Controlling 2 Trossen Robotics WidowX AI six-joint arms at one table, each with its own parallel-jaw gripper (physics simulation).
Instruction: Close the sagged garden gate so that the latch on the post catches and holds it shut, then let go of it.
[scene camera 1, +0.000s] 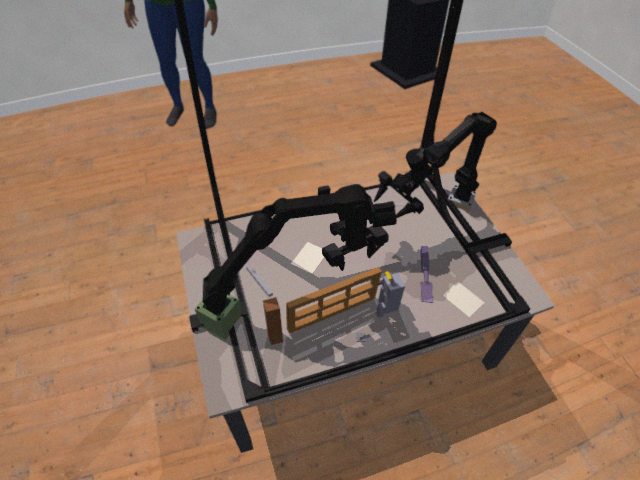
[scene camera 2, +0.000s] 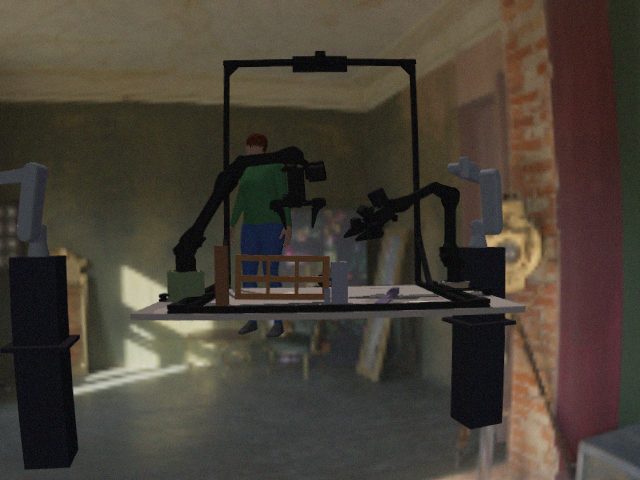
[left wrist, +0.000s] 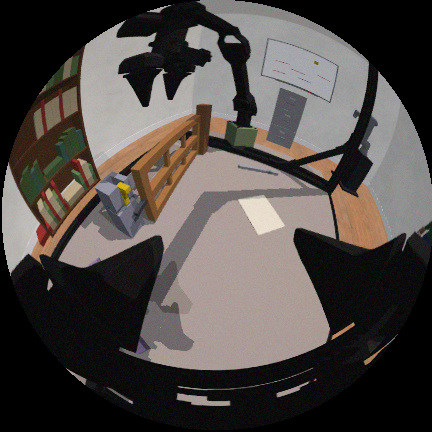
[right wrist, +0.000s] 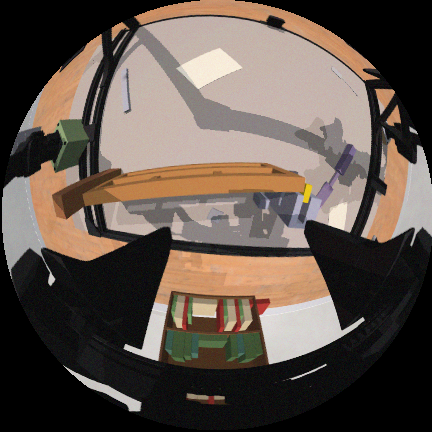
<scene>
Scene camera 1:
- my left gripper: 383, 210
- my right gripper: 355, 263
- wooden slatted gate: 374, 274
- grey latch post: 390, 296
</scene>
